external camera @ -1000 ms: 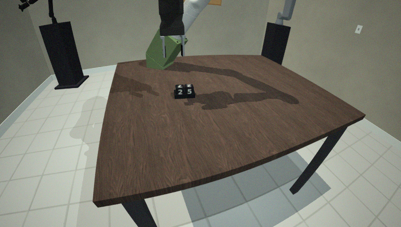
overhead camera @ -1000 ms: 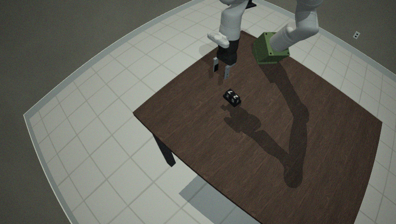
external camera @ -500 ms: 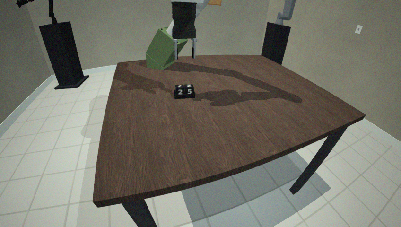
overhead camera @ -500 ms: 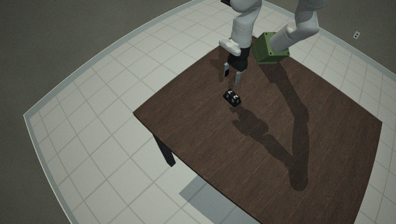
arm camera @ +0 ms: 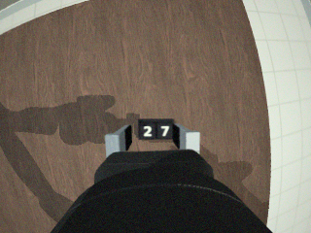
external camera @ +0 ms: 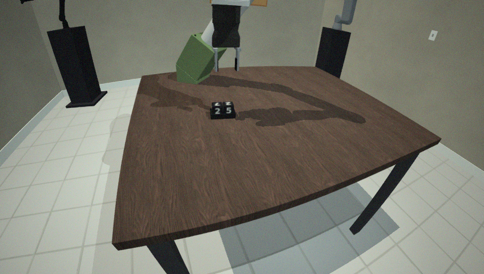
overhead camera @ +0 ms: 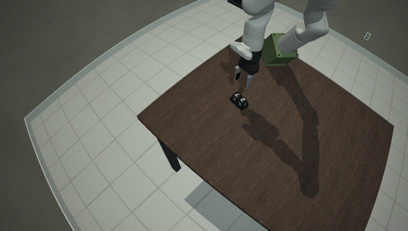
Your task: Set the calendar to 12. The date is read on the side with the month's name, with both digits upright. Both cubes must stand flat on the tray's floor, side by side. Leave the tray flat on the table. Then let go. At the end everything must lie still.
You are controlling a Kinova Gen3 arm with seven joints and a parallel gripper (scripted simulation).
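The black tray lies 16 cm below my hand, 1 cm to the right of it and 1 cm behind it.
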